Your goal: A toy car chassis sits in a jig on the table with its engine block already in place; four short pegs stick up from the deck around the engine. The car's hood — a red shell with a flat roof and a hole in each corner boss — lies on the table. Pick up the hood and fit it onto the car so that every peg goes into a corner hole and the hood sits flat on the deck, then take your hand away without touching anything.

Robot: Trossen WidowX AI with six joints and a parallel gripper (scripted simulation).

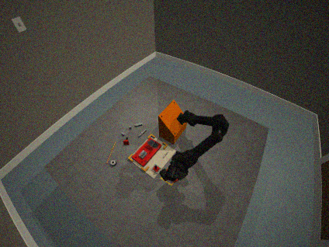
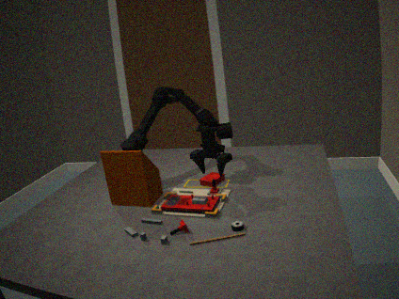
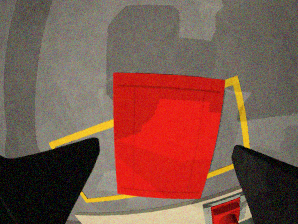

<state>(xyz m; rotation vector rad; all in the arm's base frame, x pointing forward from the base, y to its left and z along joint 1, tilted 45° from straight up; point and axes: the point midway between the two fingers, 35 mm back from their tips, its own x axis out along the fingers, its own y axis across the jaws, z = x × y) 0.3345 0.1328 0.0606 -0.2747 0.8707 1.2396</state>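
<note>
Now: the red hood 20 mm below my gripper tip. From my gripper tip the other things lie so: black wheel (150 mm ahead, 390 mm to the right, 20 mm below); then cream jig (40 mm behind, 210 mm to the right, 20 mm below).
</note>
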